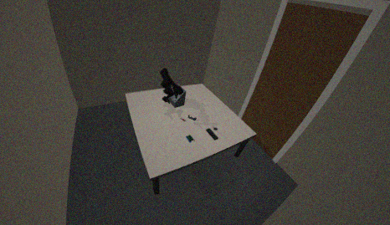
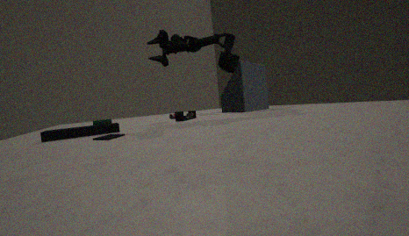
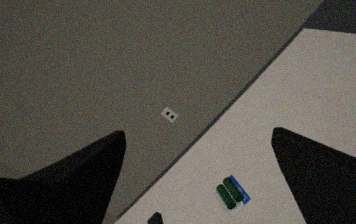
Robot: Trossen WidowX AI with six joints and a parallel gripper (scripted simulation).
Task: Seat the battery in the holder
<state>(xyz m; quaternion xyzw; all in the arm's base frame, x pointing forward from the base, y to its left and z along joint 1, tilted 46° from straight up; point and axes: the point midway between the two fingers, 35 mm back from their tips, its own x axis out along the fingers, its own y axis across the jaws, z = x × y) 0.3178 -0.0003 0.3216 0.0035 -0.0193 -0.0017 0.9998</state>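
Right now the battery is 33 cm below my gripper tip, 17 cm to the left of it and 8 cm behind it. Round my gripper tip: thin dark plate: 49 cm to the left, 34 cm below, 15 cm ahead; then long black bar: 40 cm to the left, 32 cm below, 22 cm ahead.
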